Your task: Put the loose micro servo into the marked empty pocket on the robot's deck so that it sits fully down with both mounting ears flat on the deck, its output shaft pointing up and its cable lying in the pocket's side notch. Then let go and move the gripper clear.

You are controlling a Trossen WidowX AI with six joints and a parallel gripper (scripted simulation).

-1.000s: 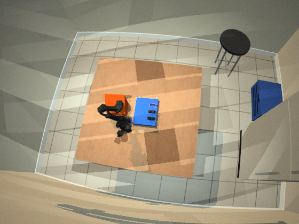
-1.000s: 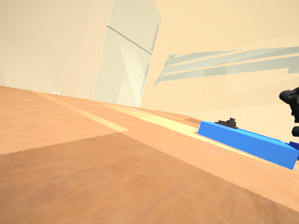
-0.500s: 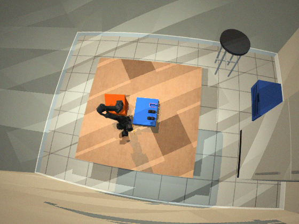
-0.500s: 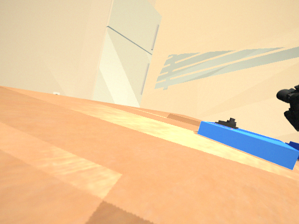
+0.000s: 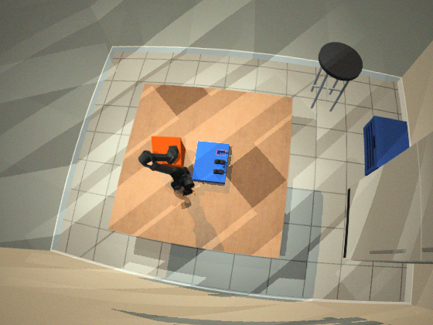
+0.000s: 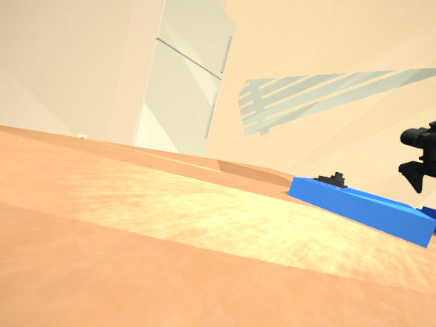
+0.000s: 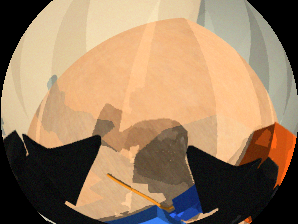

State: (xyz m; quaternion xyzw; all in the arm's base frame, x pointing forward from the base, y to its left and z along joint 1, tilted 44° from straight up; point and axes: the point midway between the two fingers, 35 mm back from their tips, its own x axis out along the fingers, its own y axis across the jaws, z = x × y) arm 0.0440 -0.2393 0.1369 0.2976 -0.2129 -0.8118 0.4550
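Right now the blue deck is 230 mm to the left of my gripper tip, 180 mm ahead of it and 60 mm below it.
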